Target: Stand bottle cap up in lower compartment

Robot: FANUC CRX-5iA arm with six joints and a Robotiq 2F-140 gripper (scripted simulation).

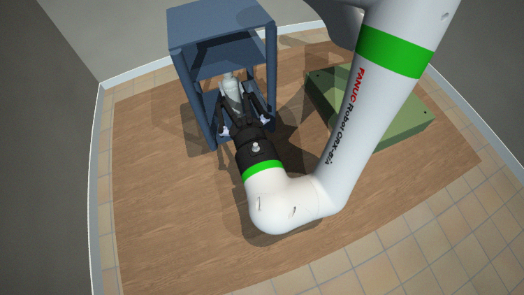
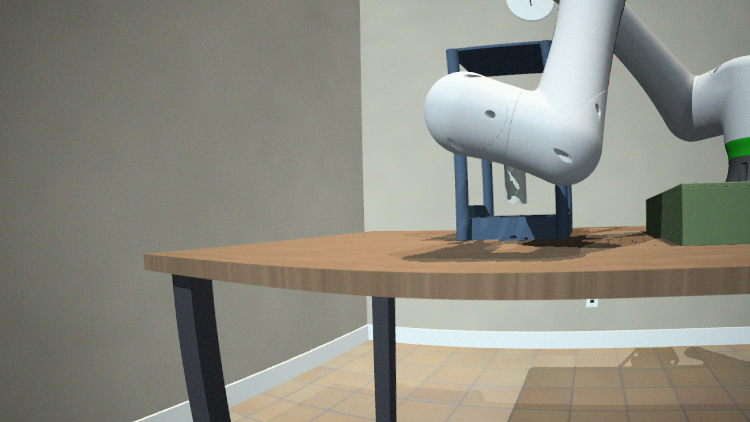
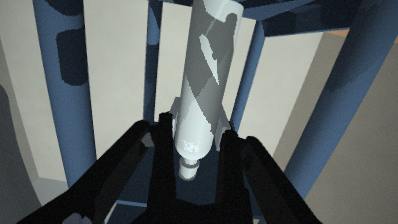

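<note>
Right now my hand is 1 cm short of the blue shelving unit, 6 cm to the left of it and 1 cm below it.
</note>
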